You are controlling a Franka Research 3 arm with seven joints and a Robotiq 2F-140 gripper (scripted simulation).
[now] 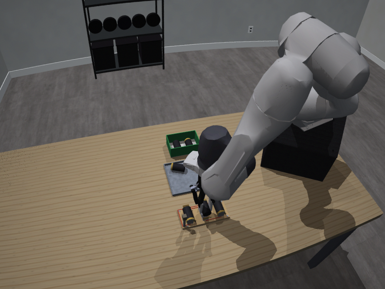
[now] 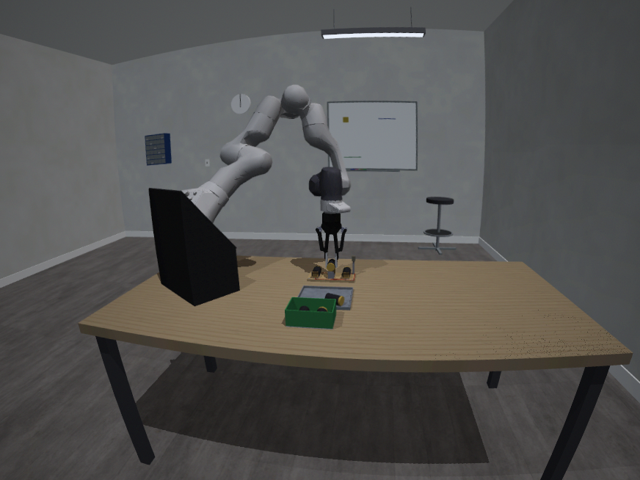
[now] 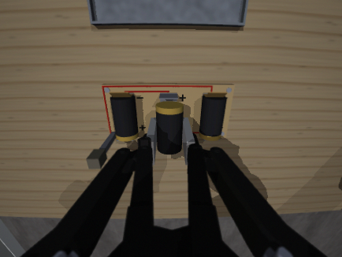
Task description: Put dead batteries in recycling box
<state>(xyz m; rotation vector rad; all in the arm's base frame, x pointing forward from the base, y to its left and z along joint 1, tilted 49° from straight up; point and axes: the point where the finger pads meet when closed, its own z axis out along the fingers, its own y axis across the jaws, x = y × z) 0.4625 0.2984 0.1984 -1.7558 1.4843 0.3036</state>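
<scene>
Right now the wooden holder board is 8 cm below my hand and 1 cm ahead of it. The rest, counted from my hand: grey tray (21 cm to the right, 8 cm below, 7 cm ahead); then bulb (8 cm ahead, 6 cm to the left); then thin post (8 cm ahead, 6 cm to the left, 4 cm below).
</scene>
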